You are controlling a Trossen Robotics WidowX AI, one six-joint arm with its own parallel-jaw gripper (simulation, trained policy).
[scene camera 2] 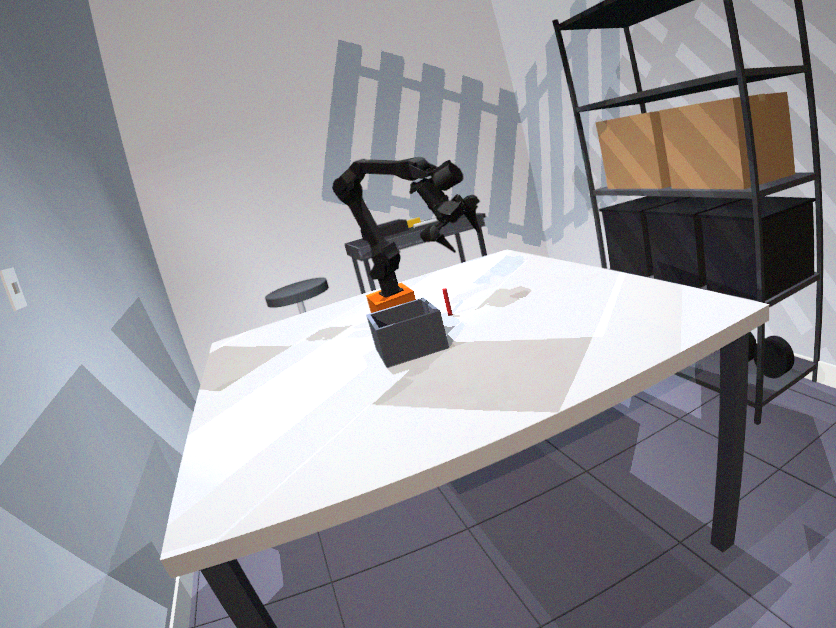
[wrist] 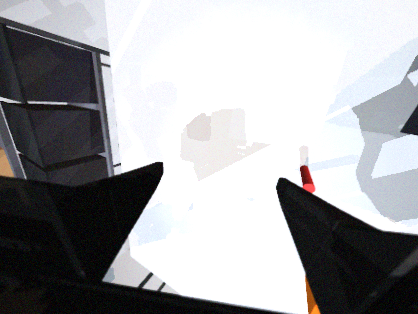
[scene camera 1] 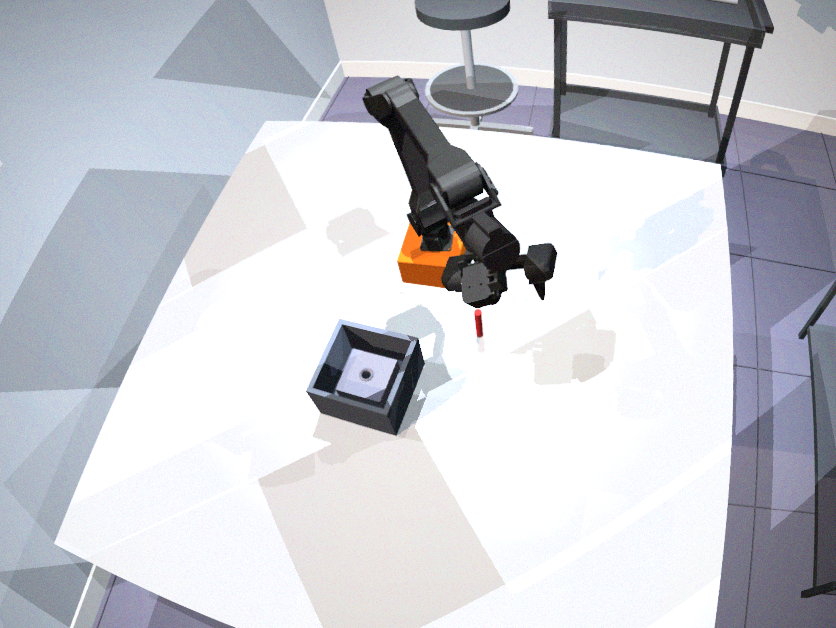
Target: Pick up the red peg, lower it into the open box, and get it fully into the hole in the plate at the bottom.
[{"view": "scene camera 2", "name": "my gripper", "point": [467, 242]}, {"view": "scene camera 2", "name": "dark grey box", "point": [415, 329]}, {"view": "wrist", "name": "my gripper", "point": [219, 174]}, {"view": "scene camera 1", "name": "my gripper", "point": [518, 300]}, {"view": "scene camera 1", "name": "dark grey box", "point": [347, 335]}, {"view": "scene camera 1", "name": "plate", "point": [367, 378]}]
